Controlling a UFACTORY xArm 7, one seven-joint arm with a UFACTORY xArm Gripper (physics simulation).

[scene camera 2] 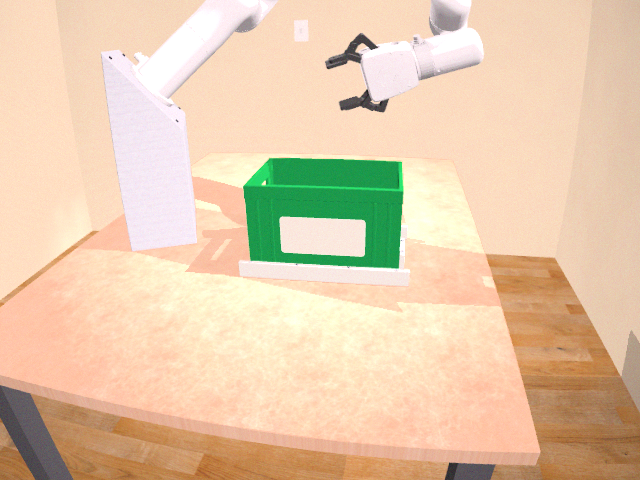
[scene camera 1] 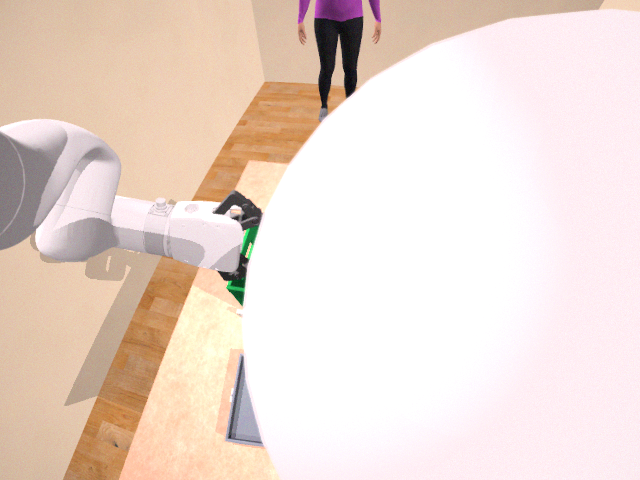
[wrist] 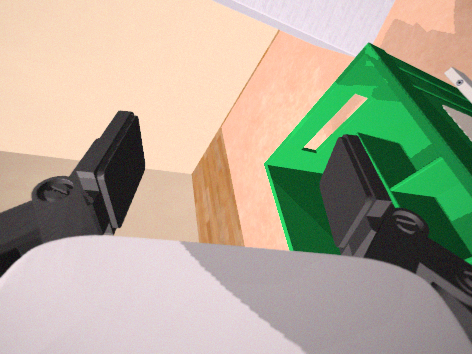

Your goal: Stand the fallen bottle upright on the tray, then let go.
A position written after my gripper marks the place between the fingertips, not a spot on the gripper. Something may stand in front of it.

I see my gripper (scene camera 2: pixel 332 86) and a white rail (scene camera 2: pixel 275 270).
My gripper shows as well in the wrist view (wrist: pixel 236 150).
